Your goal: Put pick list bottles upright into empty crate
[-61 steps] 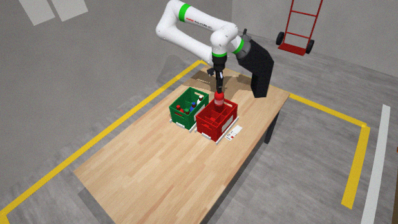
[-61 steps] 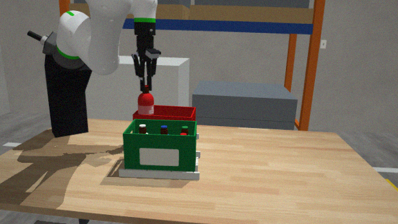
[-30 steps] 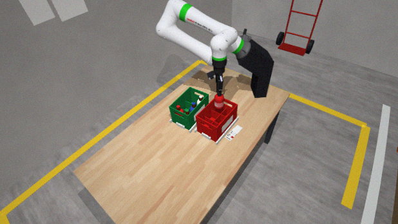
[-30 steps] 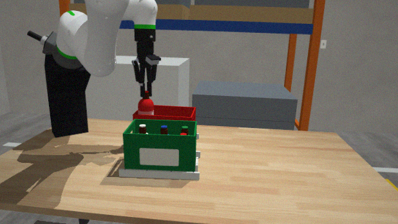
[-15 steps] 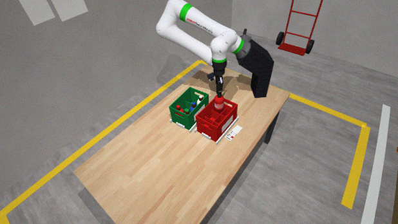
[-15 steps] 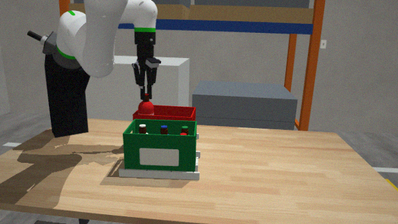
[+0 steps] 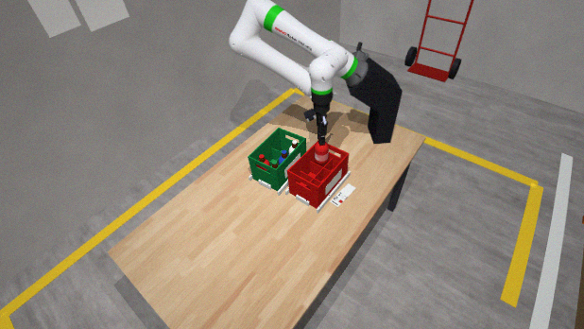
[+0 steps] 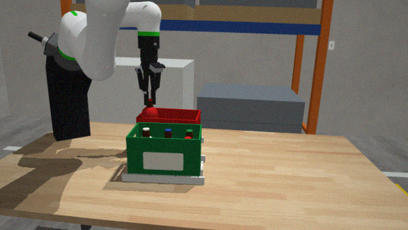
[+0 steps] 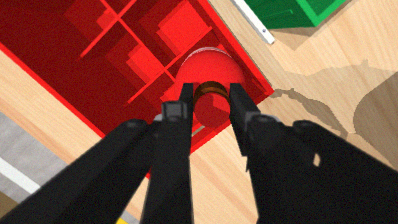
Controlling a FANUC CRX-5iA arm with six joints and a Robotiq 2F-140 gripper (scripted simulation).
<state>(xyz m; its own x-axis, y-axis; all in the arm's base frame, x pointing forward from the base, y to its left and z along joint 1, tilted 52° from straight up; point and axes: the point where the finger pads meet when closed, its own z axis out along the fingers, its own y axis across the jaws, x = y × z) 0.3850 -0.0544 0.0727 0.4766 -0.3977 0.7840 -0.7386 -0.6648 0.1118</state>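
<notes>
Now: hand 8 cm above the red-capped bottle. The rest, counted from my hand: blue-label bottle 7 cm ahead, 18 cm to the right, 17 cm below; red crate 9 cm ahead, 2 cm to the left, 17 cm below; white-capped bottle 2 cm behind, 16 cm to the right, 17 cm below.
</notes>
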